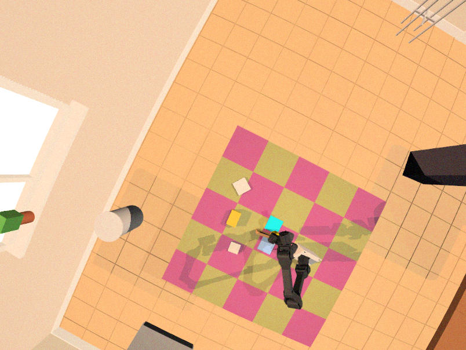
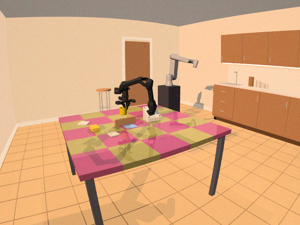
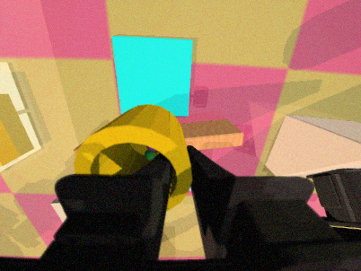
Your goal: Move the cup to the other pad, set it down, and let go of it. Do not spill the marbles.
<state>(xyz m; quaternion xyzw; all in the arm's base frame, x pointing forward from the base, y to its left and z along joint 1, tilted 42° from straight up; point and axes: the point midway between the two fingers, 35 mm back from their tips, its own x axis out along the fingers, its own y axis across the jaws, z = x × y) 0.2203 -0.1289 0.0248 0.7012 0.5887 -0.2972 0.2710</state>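
Now: gripper tip 30 mm short of the cyan pad, 50 mm to the left of it and 130 mm above it. Also, from my gripper tip: green marble 30 mm ahead, 20 mm to the left, 20 mm below; yellow cup 20 mm ahead; purple marble 30 mm ahead, 20 mm below.
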